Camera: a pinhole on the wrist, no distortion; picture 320 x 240 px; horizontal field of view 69.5 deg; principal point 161.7 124.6 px. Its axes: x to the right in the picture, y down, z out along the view. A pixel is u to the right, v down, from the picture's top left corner.
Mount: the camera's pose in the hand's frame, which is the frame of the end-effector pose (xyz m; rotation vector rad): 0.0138 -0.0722 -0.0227 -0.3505 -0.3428 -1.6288
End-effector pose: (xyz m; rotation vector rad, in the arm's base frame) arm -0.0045 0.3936 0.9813 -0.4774 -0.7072 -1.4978
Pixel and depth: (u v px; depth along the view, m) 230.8 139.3 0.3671
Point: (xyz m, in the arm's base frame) -0.0708 0.6104 1.2598
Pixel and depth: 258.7 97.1 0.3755
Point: -0.1033 0.6796 1.2255
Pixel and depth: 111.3 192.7 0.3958
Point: 0.1091 0.4998 1.3197
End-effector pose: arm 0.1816 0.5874 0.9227 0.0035 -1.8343 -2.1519
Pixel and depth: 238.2 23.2 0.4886
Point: 0.2771 1.1020 0.9751
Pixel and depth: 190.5 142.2 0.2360
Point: 0.1071 0.7755 0.9655
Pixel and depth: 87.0 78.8 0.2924
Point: 0.2020 0.7699 1.0894
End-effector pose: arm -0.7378 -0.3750 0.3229 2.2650 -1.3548 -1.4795
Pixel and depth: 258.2 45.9 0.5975
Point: -1.2305 0.0014 0.1197
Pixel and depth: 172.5 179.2 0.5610
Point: -1.1874 -0.3914 0.0268
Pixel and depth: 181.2 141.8 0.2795
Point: -0.9351 -0.3326 0.1839
